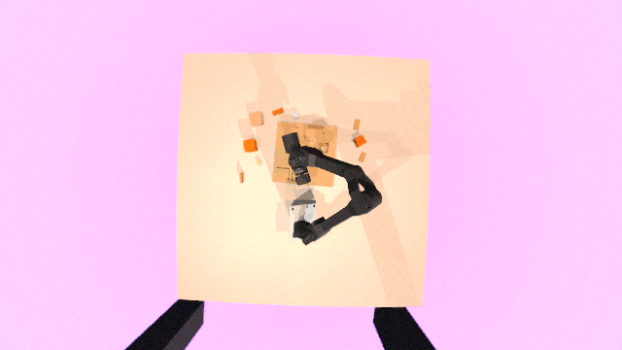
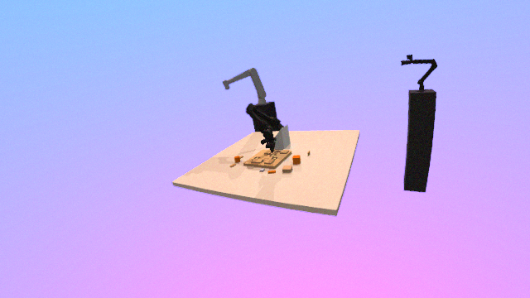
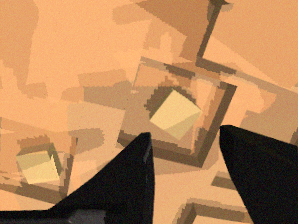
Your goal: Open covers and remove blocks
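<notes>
Now: the tan puzzle board 5 cm ahead of my gripper tip and 2 cm below it. From my gripper tip the other things lie so: orange bar: 25 cm ahead, 14 cm to the left, 4 cm below; then orange cube: 25 cm to the left, 7 cm ahead, 2 cm below.
</notes>
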